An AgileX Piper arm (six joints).
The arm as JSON. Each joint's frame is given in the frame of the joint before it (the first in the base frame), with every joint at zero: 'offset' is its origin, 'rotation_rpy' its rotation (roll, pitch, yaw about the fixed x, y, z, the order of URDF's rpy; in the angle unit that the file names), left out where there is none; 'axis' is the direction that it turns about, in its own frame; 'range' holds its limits. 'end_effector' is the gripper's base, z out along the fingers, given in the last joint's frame.
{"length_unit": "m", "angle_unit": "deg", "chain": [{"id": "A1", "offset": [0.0, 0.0, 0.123], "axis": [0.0, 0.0, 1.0], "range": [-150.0, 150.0]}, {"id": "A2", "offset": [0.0, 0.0, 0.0], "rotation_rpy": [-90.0, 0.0, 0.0], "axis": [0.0, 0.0, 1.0], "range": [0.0, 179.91]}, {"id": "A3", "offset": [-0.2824, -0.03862, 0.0], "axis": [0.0, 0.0, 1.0], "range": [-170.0, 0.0]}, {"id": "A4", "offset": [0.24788, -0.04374, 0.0], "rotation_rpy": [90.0, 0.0, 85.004], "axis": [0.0, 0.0, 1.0], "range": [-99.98, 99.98]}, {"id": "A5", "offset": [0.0, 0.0, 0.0], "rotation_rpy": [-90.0, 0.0, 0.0], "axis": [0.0, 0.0, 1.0], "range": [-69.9, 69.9]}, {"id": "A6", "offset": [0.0, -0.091, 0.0], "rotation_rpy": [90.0, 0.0, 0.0], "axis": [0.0, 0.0, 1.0], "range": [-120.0, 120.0]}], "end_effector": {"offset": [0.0, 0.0, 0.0]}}
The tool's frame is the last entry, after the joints.
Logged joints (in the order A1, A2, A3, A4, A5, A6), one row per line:
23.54, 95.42, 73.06, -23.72, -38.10, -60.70
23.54, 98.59, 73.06, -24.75, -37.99, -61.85
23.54, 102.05, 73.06, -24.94, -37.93, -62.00
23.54, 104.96, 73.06, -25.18, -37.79, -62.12
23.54, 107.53, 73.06, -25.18, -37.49, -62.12
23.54, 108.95, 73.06, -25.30, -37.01, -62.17
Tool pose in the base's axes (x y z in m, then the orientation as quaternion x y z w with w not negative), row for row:
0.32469, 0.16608, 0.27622, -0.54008, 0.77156, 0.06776, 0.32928
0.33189, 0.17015, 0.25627, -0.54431, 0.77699, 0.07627, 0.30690
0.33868, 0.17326, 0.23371, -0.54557, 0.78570, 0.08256, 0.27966
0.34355, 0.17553, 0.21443, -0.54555, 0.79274, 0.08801, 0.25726
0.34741, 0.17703, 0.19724, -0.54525, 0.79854, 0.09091, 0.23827
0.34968, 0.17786, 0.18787, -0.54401, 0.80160, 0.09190, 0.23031
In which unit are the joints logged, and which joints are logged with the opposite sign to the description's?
The joints are logged in degrees. Opposite sign: A3, A4, A5.
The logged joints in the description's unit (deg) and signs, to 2 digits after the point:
23.54, 95.42, -73.06, 23.72, 38.10, -60.70
23.54, 98.59, -73.06, 24.75, 37.99, -61.85
23.54, 102.05, -73.06, 24.94, 37.93, -62.00
23.54, 104.96, -73.06, 25.18, 37.79, -62.12
23.54, 107.53, -73.06, 25.18, 37.49, -62.12
23.54, 108.95, -73.06, 25.30, 37.01, -62.17

